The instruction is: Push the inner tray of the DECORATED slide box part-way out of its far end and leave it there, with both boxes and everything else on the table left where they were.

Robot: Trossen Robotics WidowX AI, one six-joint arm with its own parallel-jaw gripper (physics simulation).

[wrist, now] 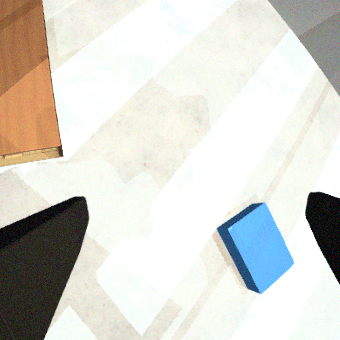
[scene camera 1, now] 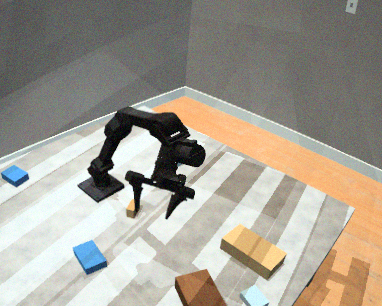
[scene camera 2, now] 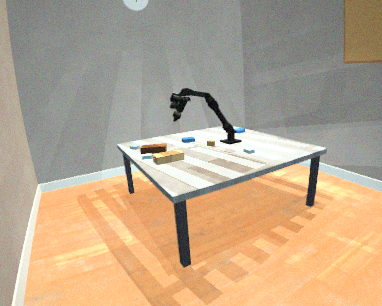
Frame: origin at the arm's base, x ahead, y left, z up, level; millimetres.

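Where they show: gripper, fingertip midpoint: (wrist: 197, 205) (scene camera 1: 151, 215) (scene camera 2: 175, 118); arm's base, origin of the base link: (scene camera 1: 101, 183) (scene camera 2: 231, 140).
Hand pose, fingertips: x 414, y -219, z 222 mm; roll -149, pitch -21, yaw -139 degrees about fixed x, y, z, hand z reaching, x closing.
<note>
Things, the pixels of their top centre, and the offset from my fingertips. "spot": a spot on its surface instead.
- brown slide box, middle of its top: (scene camera 1: 204, 298) (scene camera 2: 153, 145) 205 mm ahead, 29 mm right, 188 mm down
- inner tray, surface spot: (wrist: 30, 156) spot: 116 mm ahead, 18 mm left, 215 mm down
- light tan slide box, middle of its top: (scene camera 1: 254, 245) (scene camera 2: 168, 153) 238 mm ahead, 244 mm left, 188 mm down
- small tan block, middle of its top: (scene camera 1: 132, 204) (scene camera 2: 210, 140) 215 mm back, 178 mm left, 198 mm down
A brown slide box (scene camera 1: 200, 287) (scene camera 2: 153, 148) (wrist: 27, 110) lies on the table; in the wrist view its near end shows the pale end of an inner tray (wrist: 30, 156), about flush with the sleeve. A light tan slide box (scene camera 1: 252, 251) (scene camera 2: 168, 157) lies apart beside it, closer to the table's edge. I cannot tell for certain from these frames which box is the decorated one. My gripper (scene camera 1: 152, 215) (scene camera 2: 176, 119) (wrist: 197, 205) is open and empty. It hangs above the table, between the arm's base and the boxes, touching neither. The boxes' far ends are not clearly seen.
A blue block (scene camera 1: 90, 256) (scene camera 2: 188, 140) (wrist: 260, 247) lies near the brown box. A small tan block (scene camera 1: 131, 209) (scene camera 2: 210, 143) lies near the arm's base. Pale blue blocks (scene camera 1: 254, 296) (scene camera 2: 146, 156) (scene camera 2: 134, 147) (scene camera 2: 249, 151) and another blue block (scene camera 1: 15, 175) (scene camera 2: 240, 130) also lie on the table (scene camera 2: 225, 183).
</note>
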